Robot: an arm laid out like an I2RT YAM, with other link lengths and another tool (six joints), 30 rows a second.
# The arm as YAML. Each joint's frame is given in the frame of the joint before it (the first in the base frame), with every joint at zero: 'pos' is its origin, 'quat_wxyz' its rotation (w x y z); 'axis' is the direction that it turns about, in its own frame. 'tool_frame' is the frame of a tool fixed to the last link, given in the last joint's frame.
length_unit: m
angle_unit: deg
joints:
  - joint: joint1
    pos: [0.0, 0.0, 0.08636]
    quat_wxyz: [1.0, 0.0, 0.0, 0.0]
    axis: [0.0, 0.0, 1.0]
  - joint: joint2
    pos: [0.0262, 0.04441, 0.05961]
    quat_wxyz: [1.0, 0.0, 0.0, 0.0]
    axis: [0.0, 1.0, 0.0]
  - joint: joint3
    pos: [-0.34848, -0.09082, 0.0]
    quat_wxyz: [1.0, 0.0, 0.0, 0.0]
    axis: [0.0, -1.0, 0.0]
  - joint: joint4
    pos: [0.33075, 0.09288, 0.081]
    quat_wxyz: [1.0, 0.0, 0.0, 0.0]
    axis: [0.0, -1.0, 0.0]
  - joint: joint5
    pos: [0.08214, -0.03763, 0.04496]
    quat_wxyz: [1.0, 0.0, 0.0, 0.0]
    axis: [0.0, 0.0, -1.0]
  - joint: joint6
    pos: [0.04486, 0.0, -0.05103]
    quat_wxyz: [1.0, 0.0, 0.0, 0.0]
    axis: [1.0, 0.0, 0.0]
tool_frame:
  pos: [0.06, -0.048, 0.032]
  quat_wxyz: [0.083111, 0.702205, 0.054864, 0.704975]
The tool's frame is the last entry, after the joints.
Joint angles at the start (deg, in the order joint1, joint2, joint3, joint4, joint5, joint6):
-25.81 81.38 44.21 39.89 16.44 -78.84
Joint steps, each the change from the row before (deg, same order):
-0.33 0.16 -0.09 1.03 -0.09 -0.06
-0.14 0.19 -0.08 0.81 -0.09 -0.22
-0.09 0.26 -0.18 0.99 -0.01 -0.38
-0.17 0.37 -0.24 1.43 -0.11 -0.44
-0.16 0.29 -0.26 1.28 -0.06 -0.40
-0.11 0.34 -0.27 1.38 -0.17 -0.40
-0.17 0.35 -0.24 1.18 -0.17 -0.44
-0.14 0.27 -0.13 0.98 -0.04 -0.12
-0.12 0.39 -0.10 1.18 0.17 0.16
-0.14 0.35 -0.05 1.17 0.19 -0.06
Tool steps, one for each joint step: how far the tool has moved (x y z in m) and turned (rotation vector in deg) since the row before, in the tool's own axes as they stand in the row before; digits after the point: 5 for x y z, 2 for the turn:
-0.00249 0.00129 0.00045 -0.75 -0.25 0.13
-0.00075 0.00035 0.00027 -0.52 -0.05 -0.08
-0.00037 -0.00053 0.00007 -0.53 -0.08 -0.24
-0.00079 -0.00052 0.00012 -0.79 -0.06 -0.23
-0.00092 -0.00051 -0.00017 -0.70 -0.11 -0.22
-0.00031 -0.00066 -0.00032 -0.75 0.05 -0.20
-0.00067 -0.00119 0.00000 -0.57 -0.01 -0.30
-0.00097 -0.00017 0.00012 -0.56 -0.12 0.01
-0.00137 -0.00018 0.00044 -0.66 -0.33 0.32
-0.00140 0.00042 0.00049 -0.73 -0.36 0.12

